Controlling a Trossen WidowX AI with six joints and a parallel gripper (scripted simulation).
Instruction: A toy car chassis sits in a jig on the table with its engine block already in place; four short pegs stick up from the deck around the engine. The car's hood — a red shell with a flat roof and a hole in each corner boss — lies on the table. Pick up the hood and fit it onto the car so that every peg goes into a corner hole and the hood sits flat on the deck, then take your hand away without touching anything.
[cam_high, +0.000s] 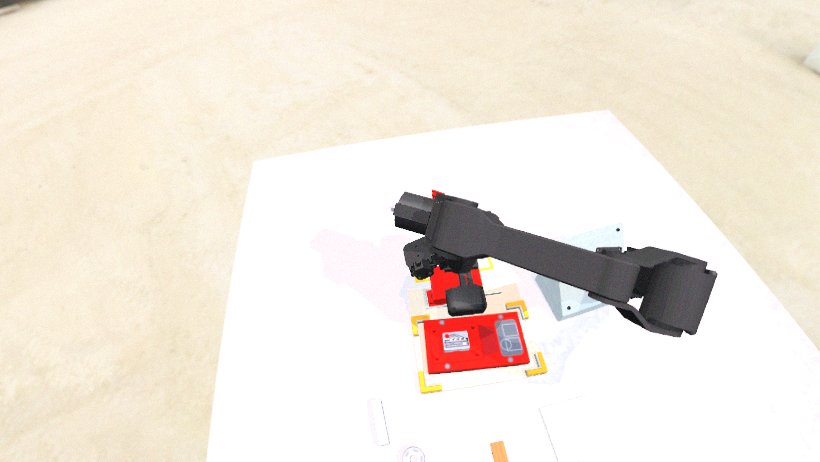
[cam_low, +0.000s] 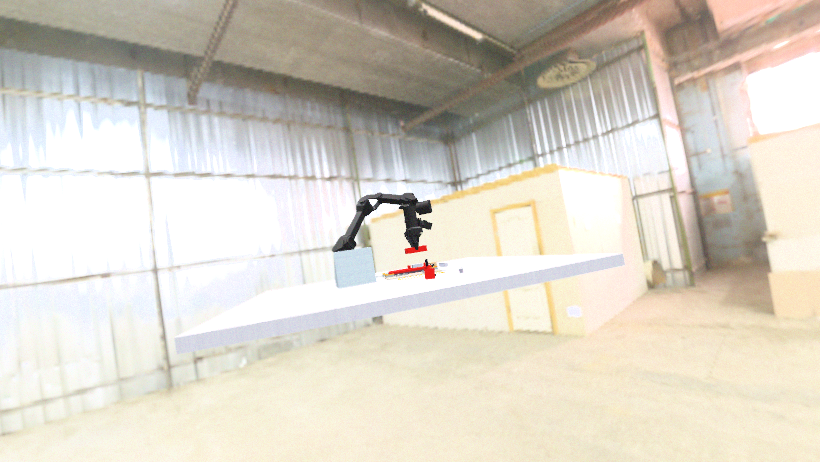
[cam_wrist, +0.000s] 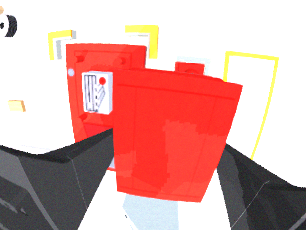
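The engine block is 9 cm to the left of my gripper tip, 8 cm below it and 1 cm ahead of it. Round my gripper tip: jig: 10 cm below, 7 cm to the left, 3 cm behind; then red hood: 1 cm above.
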